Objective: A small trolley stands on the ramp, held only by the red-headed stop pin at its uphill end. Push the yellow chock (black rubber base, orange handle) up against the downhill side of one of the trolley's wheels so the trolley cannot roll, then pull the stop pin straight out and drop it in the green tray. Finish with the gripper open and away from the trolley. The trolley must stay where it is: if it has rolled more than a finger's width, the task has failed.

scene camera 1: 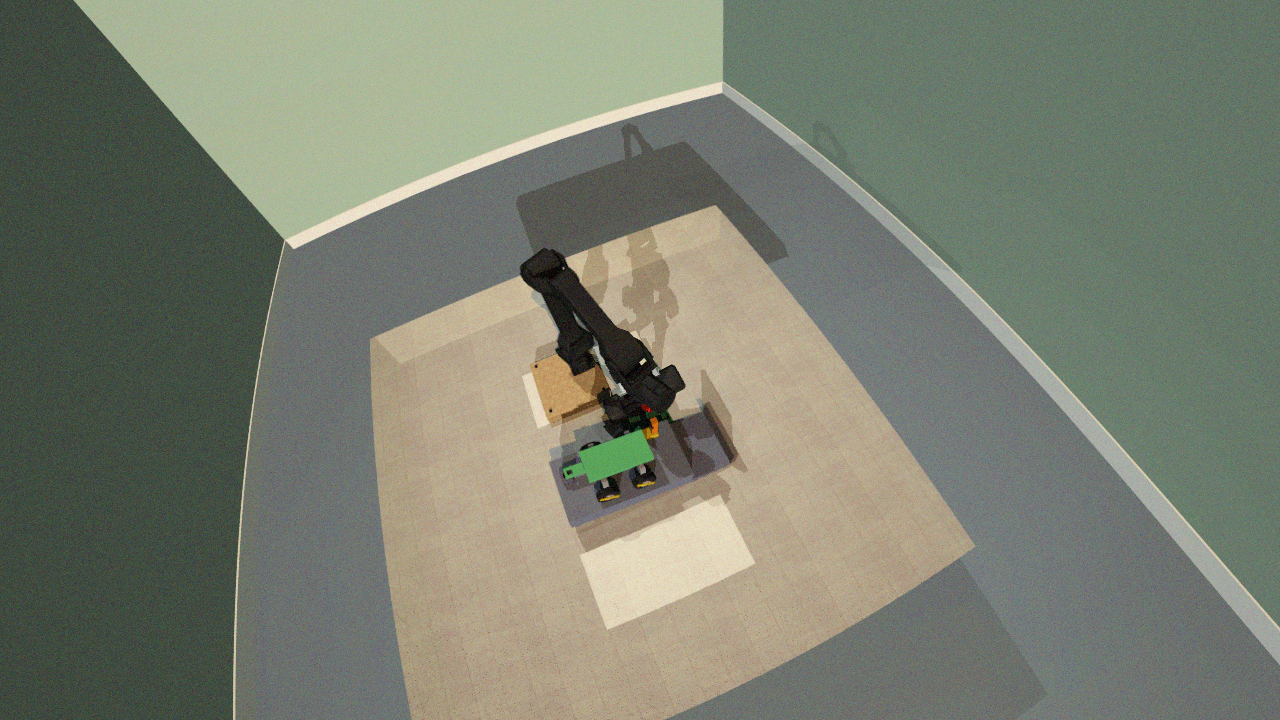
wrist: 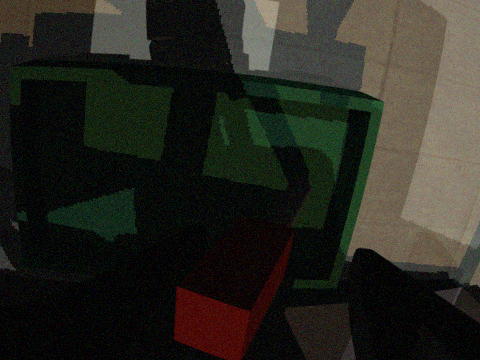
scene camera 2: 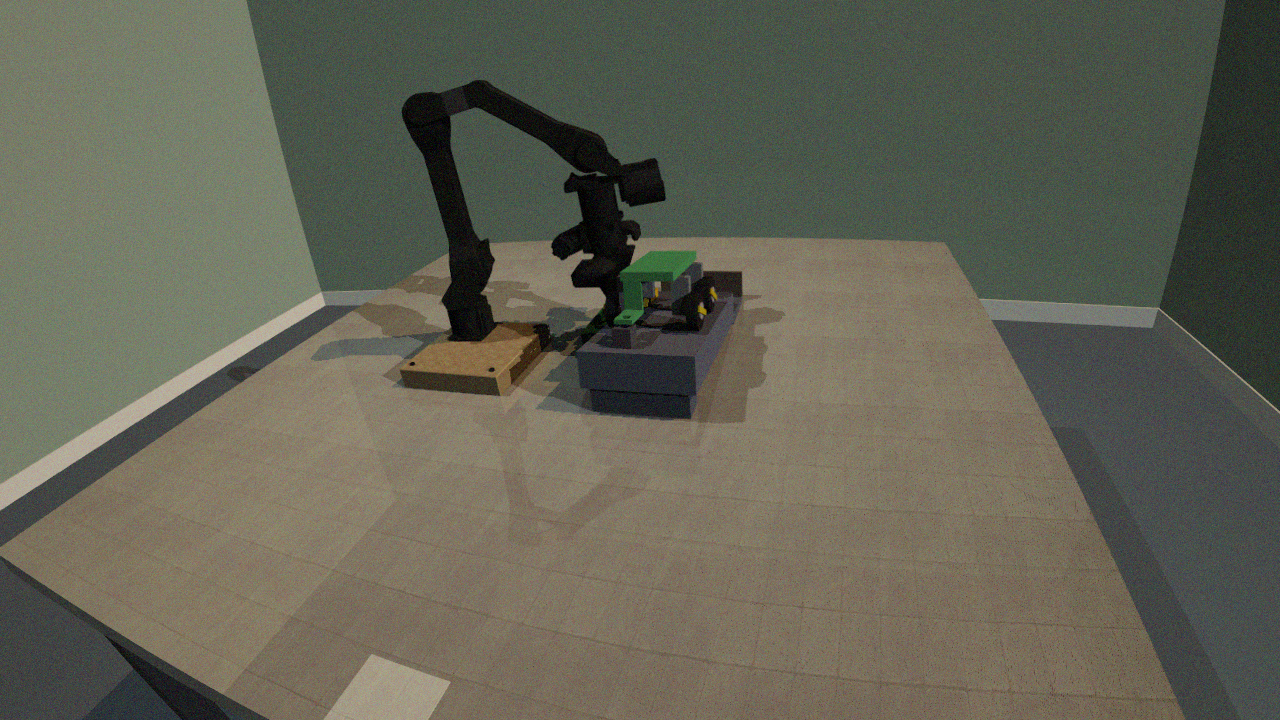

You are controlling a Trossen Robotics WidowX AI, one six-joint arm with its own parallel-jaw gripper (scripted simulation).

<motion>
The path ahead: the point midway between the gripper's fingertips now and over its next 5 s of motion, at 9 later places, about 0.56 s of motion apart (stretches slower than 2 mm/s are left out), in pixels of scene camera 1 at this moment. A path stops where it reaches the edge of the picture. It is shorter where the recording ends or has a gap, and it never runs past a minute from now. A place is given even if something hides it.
My gripper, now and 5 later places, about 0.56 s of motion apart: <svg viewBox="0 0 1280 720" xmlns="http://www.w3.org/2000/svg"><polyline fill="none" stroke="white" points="652,408 648,410 645,413 642,416 640,418 637,410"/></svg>
</motion>
